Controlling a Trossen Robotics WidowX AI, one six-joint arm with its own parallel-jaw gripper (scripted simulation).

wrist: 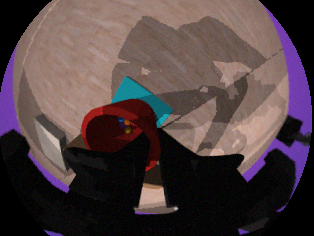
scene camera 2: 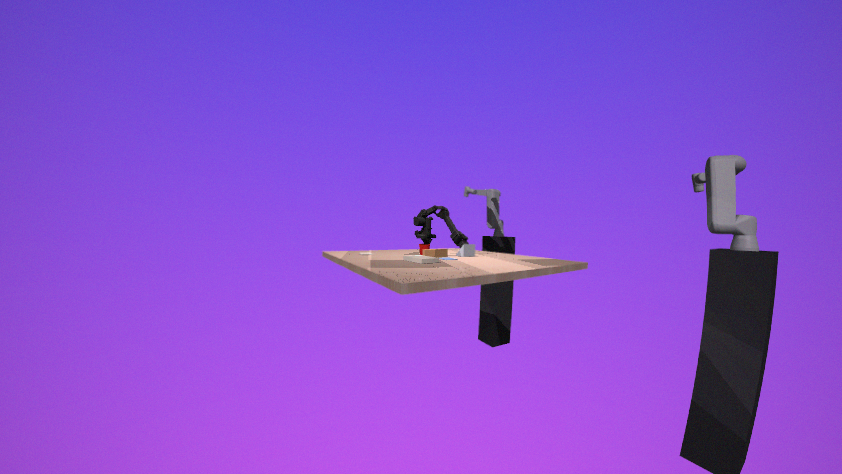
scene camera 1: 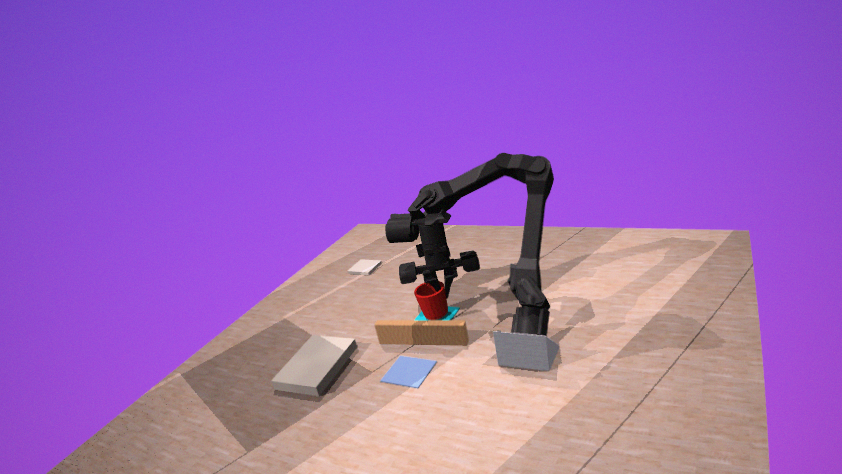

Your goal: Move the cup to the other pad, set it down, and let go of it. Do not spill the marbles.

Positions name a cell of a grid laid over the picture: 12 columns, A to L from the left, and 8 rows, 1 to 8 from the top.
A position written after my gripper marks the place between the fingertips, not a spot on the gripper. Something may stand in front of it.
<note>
In view: my gripper (scene camera 1: G6), a red cup (scene camera 1: G6), a white slab (scene camera 1: E7), a wooden block (scene camera 1: G6) and a cyan pad (wrist: E4).
The white slab is seen too in the wrist view (wrist: C5). My gripper is seen too in the wrist view (wrist: F5).
</note>
